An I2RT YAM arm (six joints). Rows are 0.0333 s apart.
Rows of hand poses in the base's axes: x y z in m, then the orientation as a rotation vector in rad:
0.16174 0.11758 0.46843 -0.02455 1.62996 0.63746
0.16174 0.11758 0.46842 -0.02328 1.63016 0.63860
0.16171 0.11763 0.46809 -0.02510 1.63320 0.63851
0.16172 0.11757 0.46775 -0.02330 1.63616 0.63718
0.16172 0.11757 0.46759 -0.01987 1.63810 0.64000
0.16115 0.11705 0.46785 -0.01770 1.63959 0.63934
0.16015 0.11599 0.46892 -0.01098 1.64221 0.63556
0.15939 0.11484 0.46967 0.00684 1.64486 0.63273
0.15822 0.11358 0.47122 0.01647 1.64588 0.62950
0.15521 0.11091 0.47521 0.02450 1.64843 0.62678
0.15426 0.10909 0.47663 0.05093 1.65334 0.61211
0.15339 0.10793 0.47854 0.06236 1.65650 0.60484
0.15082 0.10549 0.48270 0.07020 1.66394 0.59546
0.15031 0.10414 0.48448 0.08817 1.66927 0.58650
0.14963 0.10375 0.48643 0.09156 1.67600 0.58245
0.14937 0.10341 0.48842 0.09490 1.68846 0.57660
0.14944 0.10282 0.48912 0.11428 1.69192 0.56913
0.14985 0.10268 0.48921 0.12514 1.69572 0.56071
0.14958 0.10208 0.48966 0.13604 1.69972 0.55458
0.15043 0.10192 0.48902 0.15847 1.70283 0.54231
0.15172 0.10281 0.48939 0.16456 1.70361 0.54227
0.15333 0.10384 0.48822 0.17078 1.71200 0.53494
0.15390 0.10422 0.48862 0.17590 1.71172 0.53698
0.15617 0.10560 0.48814 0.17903 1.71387 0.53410
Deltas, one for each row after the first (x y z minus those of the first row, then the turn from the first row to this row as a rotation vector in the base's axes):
0.00000 0.00000 -0.00001 0.00138 0.00067 -0.00006
-0.00003 0.00005 -0.00034 -0.00047 0.00309 0.00145
-0.00002 -0.00001 -0.00068 -0.00103 0.00609 -0.00010
-0.00002 -0.00001 -0.00084 0.00217 0.00919 -0.00023
-0.00059 -0.00053 -0.00058 0.00261 0.01101 -0.00180
-0.00159 -0.00159 0.00049 0.00336 0.01451 -0.00798
-0.00235 -0.00274 0.00124 0.01093 0.02091 -0.02052
-0.00352 -0.00400 0.00279 0.01407 0.02376 -0.02839
-0.00653 -0.00667 0.00678 0.01623 0.02774 -0.03472
-0.00748 -0.00849 0.00820 0.02068 0.03683 -0.05954
-0.00835 -0.00965 0.01011 0.02176 0.04167 -0.07067
-0.01092 -0.01209 0.01427 0.01844 0.04934 -0.08020
-0.01143 -0.01344 0.01605 0.02158 0.05779 -0.09604
-0.01211 -0.01383 0.01800 0.01926 0.06445 -0.09958
-0.01237 -0.01417 0.01999 0.01434 0.07624 -0.10327
-0.01230 -0.01476 0.02069 0.01966 0.08367 -0.11924
-0.01189 -0.01490 0.02078 0.01954 0.08905 -0.13047
-0.01216 -0.01550 0.02123 0.02082 0.09498 -0.14026
-0.01131 -0.01566 0.02059 0.02494 0.10252 -0.16099
-0.01002 -0.01477 0.02096 0.02812 0.10496 -0.16459
-0.00841 -0.01374 0.01979 0.02492 0.11367 -0.17146
-0.00784 -0.01336 0.02019 0.02911 0.11512 -0.17336
-0.00557 -0.01198 0.01971 0.02853 0.11767 -0.17666

